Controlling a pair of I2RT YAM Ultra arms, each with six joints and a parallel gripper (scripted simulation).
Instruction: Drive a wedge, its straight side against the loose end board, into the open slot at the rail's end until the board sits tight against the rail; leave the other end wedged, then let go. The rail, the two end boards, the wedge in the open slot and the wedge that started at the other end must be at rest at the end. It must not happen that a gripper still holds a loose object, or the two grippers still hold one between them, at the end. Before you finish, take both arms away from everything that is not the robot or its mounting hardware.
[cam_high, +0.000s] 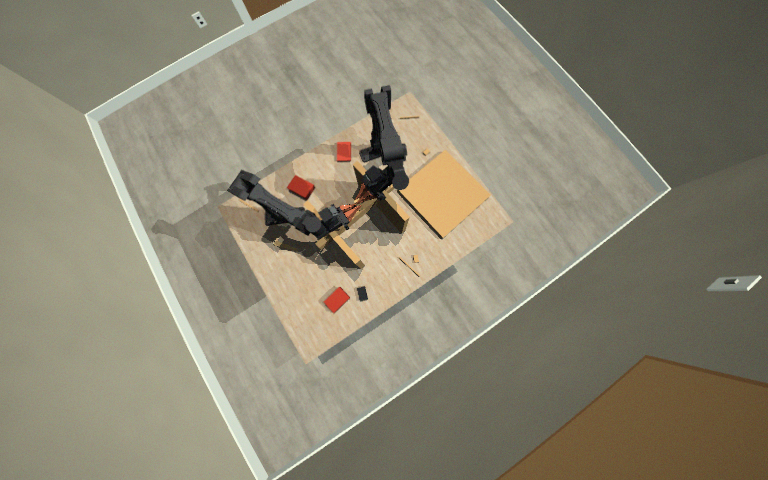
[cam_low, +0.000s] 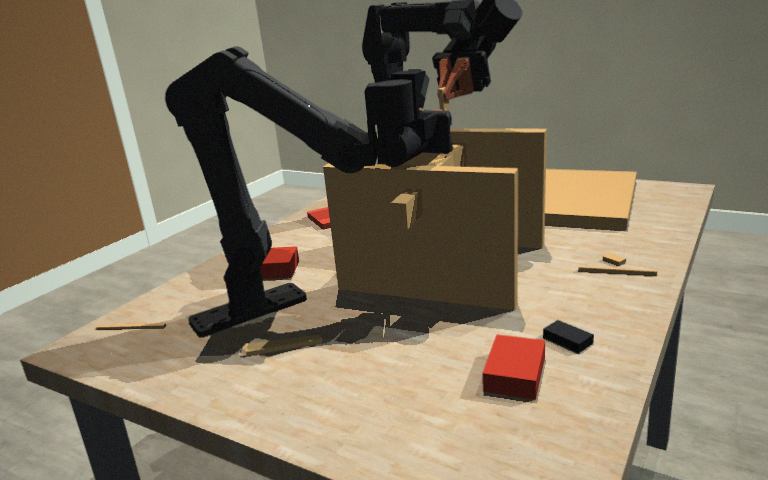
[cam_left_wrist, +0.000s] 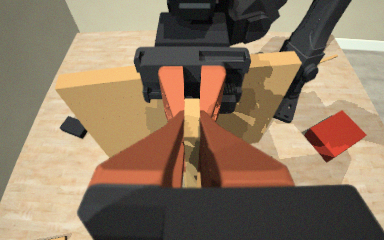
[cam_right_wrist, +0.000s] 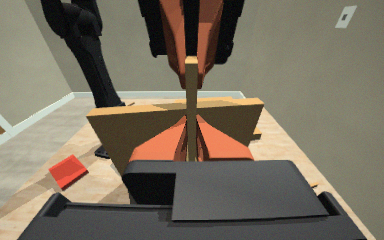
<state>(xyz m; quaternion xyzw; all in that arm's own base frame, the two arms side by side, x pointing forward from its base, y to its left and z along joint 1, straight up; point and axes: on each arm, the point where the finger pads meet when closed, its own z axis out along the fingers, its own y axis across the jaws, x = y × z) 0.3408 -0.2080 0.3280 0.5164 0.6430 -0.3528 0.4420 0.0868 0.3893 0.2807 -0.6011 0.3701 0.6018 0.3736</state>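
The rail lies 100 mm below my right hand and 20 mm to the right of it. The rest, counted from my right hand: flat panel 410 mm to the left, 270 mm below, 120 mm ahead; then black block 270 mm below, 270 mm ahead, 210 mm to the right.
The rail lies 20 mm to the right of my left hand and 140 mm below it. Also, from my left hand: flat panel (120 mm ahead, 410 mm to the left, 310 mm below); then black block (270 mm ahead, 210 mm to the right, 320 mm below).
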